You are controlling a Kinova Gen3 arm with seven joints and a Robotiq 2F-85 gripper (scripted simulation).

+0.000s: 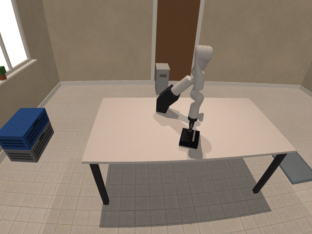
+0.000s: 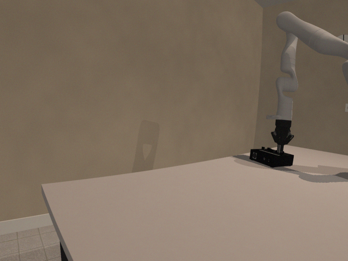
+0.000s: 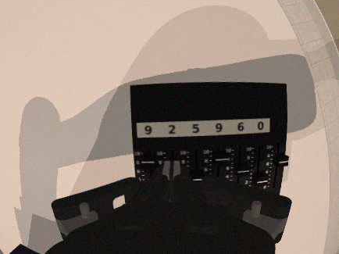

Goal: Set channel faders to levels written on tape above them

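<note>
My hand is 11 cm short of the master fader cap, 2 cm to the left of it and 2 cm above it.
</note>
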